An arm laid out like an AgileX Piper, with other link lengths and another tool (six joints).
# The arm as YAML. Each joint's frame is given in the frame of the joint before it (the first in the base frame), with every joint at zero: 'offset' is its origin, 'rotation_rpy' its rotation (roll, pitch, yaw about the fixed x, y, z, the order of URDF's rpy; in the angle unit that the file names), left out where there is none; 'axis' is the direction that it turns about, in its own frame. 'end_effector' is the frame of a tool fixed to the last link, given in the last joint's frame.
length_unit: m
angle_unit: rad
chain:
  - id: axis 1
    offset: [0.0, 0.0, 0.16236]
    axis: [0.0, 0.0, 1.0]
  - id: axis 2
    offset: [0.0, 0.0, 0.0]
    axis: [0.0, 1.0, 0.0]
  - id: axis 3
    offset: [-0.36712, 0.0, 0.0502]
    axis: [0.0, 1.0, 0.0]
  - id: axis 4
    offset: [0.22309, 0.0, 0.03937]
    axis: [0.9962, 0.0, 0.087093]
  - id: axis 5
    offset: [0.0, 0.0, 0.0]
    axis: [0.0, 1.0, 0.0]
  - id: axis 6
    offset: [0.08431, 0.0, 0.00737]
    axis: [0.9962, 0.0, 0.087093]
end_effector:
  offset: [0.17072, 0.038, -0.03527]
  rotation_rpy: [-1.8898, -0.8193, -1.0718]
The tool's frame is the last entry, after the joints.
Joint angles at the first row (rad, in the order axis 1, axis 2, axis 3, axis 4, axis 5, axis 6):
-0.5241, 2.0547, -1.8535, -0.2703, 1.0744, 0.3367
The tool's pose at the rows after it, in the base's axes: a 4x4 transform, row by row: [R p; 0 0 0 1], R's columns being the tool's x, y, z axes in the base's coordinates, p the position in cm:
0.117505 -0.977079 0.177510 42.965; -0.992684 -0.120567 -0.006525 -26.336; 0.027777 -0.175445 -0.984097 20.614; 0 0 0 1
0.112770 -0.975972 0.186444 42.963; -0.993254 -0.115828 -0.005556 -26.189; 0.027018 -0.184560 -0.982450 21.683; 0 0 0 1
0.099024 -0.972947 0.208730 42.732; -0.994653 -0.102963 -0.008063 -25.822; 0.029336 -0.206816 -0.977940 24.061; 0 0 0 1
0.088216 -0.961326 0.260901 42.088; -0.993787 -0.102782 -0.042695 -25.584; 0.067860 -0.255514 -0.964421 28.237; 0 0 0 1
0.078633 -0.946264 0.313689 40.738; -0.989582 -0.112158 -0.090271 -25.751; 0.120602 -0.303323 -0.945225 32.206; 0 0 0 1
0.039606 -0.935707 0.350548 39.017; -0.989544 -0.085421 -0.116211 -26.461; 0.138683 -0.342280 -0.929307 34.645; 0 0 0 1
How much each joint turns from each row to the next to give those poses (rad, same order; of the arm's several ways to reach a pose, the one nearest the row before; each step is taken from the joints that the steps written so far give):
0.0001, 0.0024, -0.0039, 0.0000, 0.0007, 0.0000
0.0000, -0.0083, -0.0294, 0.0087, 0.0307, -0.0048
0.0000, -0.0254, -0.0511, 0.0130, 0.0581, -0.0022
-0.0001, -0.0596, -0.0530, -0.0010, 0.0496, -0.0046
-0.0114, -0.0708, -0.0221, -0.0073, 0.0175, -0.0149
-0.0370, -0.0510, -0.0040, 0.0110, 0.0096, -0.0037

